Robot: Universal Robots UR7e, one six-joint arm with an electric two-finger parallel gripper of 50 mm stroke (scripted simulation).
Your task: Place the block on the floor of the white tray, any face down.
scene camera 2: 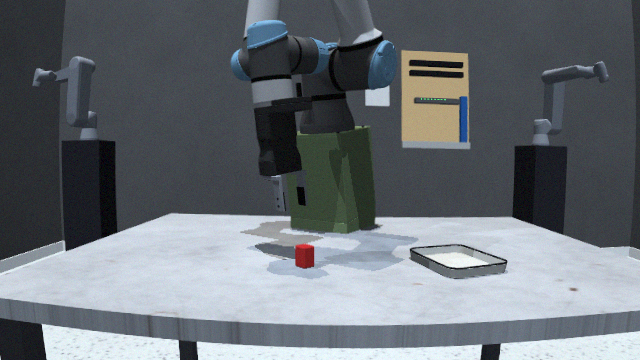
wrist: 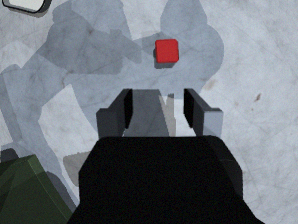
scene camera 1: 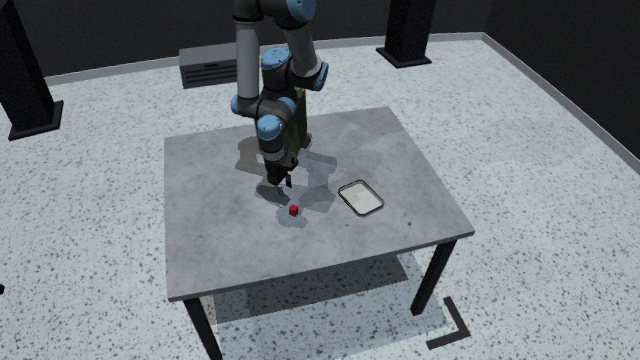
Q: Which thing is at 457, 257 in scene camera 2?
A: A white tray.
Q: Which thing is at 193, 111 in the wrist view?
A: My gripper.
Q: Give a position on a white tray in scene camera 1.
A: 358, 195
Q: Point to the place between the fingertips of my gripper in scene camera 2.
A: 292, 207
